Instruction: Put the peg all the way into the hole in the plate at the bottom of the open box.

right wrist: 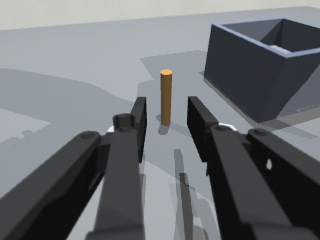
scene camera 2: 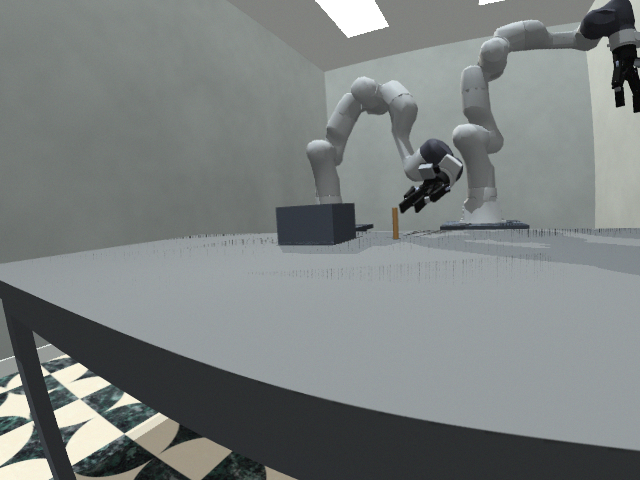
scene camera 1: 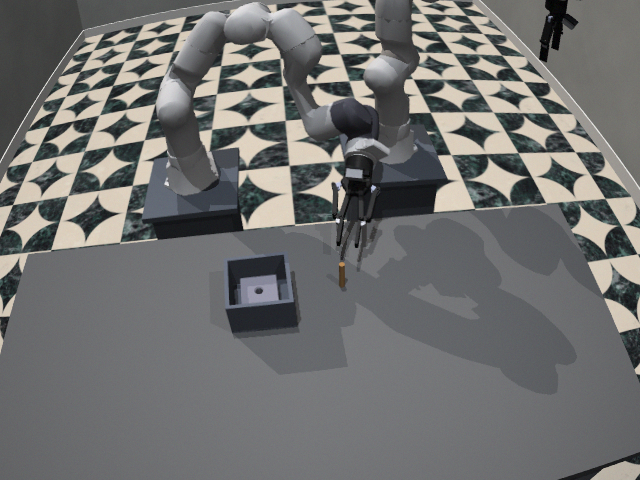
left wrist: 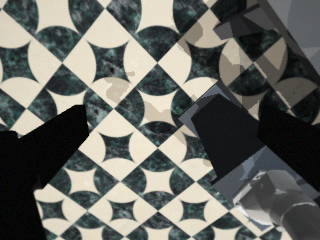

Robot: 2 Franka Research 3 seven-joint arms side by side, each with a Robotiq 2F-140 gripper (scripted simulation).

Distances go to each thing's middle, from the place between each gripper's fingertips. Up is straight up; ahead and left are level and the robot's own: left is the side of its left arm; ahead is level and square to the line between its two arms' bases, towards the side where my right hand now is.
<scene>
Now: the pale plate (scene camera 1: 262, 288) 250 mm to the right of my right hand (scene camera 1: 347, 244), 120 mm ahead of it and 40 mm below it. Round my right hand: dark blue-grey box (scene camera 1: 279, 314) (250 mm to the right, 110 mm ahead, 60 mm below).
Right now my left hand is 1040 mm to the left of the pale plate, 490 mm short of it and 370 mm above it. From my left hand the other things lie so: dark blue-grey box: 1040 mm to the right, 490 mm ahead, 390 mm below.
</scene>
